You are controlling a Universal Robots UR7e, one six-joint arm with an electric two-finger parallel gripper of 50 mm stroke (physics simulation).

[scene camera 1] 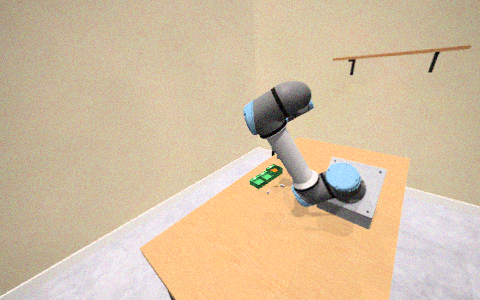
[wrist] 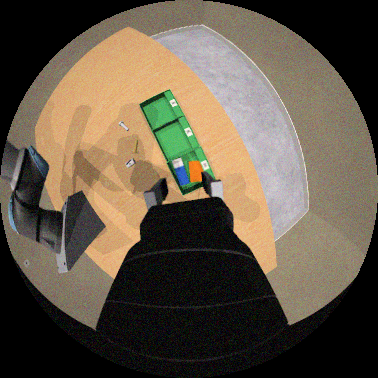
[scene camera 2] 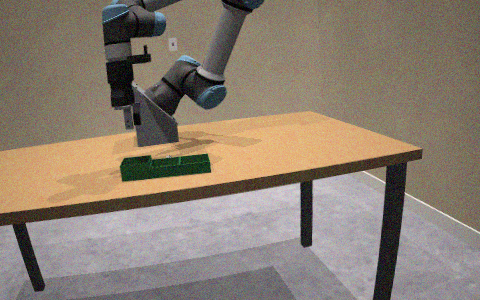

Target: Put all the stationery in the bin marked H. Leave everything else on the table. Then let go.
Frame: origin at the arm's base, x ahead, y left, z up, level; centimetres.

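Seen in the pictures: gripper, between the fingertips: point(scene camera 1: 275, 157) point(wrist: 183, 181) point(scene camera 2: 133, 126); arm's base, origin of its link: point(wrist: 58, 232) point(scene camera 2: 157, 104).
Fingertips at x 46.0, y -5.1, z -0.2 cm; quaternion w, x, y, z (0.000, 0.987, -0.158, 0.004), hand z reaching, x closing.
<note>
Offsets run from my fingertips to a thing's top centre. "spot": to the spot under its first point. Level surfaces: height alone.
The bin marked H @[spot: dx -2.0, dy -4.5, dz -10.8 cm] point(wrist: 185, 191) point(scene camera 2: 136, 170) is the raised end compartment of a green three-part tray. In it lie a blue and white eraser @[dx -1.0, dy +0.1, dz -12.0 cm] point(wrist: 181, 174) and an orange block @[dx +2.7, dy -1.6, dz -12.3 cm] point(wrist: 195, 171) point(scene camera 1: 274, 170), side by side. A small silver pencil sharpener @[dx -11.8, dy +8.5, dz -12.8 cm] point(wrist: 130, 163) point(scene camera 1: 282, 186) lies on the table, left of the bins in the wrist view. A thin brass piece @[dx -8.4, dy +11.6, dz -12.6 cm] point(wrist: 136, 146) and a silver bolt @[dx -8.8, dy +18.7, dz -12.6 cm] point(wrist: 123, 126) point(scene camera 1: 268, 192) lie near it on the table. My gripper point(wrist: 183, 181) point(scene camera 2: 133, 125) is open and empty, pointing down above the bin H end of the tray. In scene camera 1 the arm hides it.
The tray's middle compartment @[spot: dx +1.5, dy +7.6, dz -13.3 cm] point(wrist: 175, 139) and far compartment point(wrist: 161, 112) hold no objects. The tray stands near the long edge of the wooden table @[dz -14.0 cm] point(wrist: 100, 65) point(scene camera 1: 225, 240) point(scene camera 2: 300, 145). The arm's grey base point(scene camera 1: 370, 200) point(scene camera 2: 157, 132) stands on the table, across from the tray.
</note>
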